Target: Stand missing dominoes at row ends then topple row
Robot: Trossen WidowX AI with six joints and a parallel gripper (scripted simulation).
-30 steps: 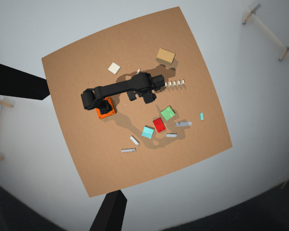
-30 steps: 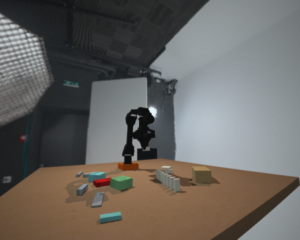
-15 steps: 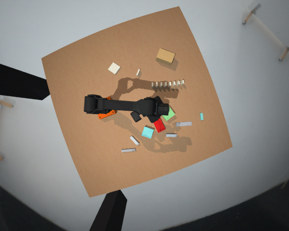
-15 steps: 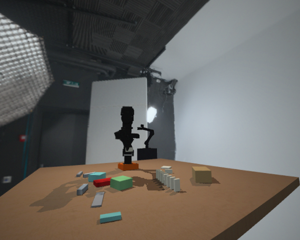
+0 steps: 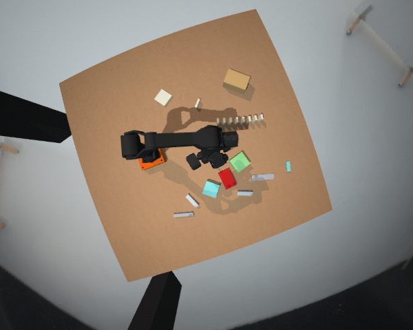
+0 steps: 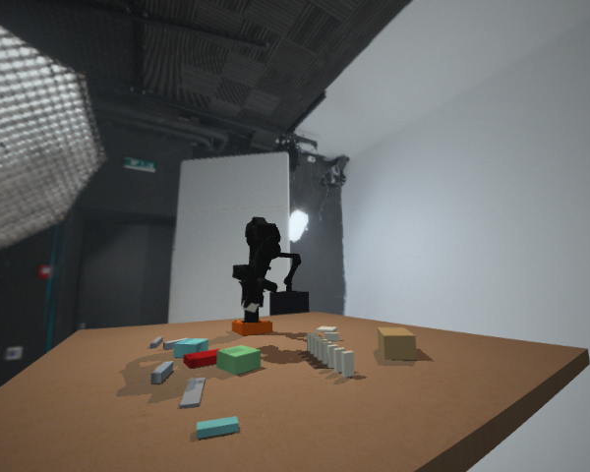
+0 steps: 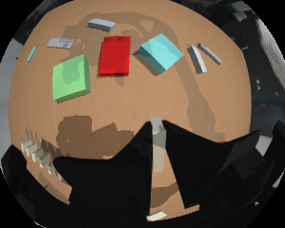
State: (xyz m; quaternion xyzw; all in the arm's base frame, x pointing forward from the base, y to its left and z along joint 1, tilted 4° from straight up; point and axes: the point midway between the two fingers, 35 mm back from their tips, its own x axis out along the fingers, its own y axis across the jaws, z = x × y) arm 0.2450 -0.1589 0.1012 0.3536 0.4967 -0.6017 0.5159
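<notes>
Now: gripper tip 40 mm short of the red block, 130 mm to the left of it and 120 mm above it. Round my gripper tip: green block 140 mm ahead, 90 mm to the right, 110 mm below; cream tile 50 mm behind, 420 mm to the left, 120 mm below; cyan block 60 mm behind, 140 mm to the right, 110 mm below.
</notes>
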